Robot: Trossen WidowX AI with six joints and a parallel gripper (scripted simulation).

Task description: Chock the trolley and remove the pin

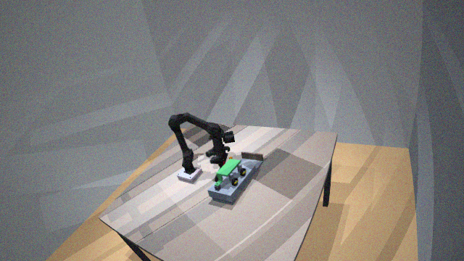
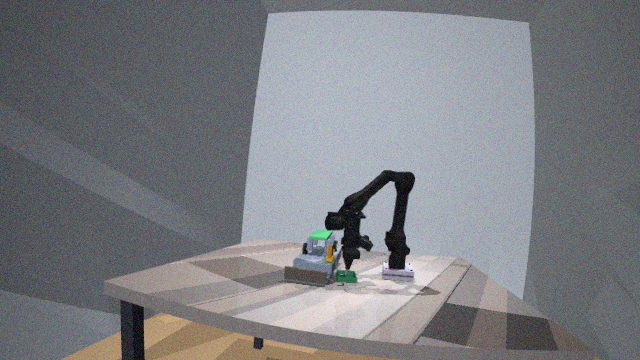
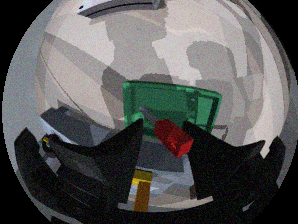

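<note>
The yellow chock is 8 cm ahead of my gripper tip, 1 cm to the right of it and 4 cm above it. From my gripper tip the other things lie so: trolley (14 cm ahead, 10 cm to the right, 7 cm above); then red-headed stop pin (right at my gripper tip); then dark end wall (11 cm ahead, 17 cm to the left, 1 cm below).
</note>
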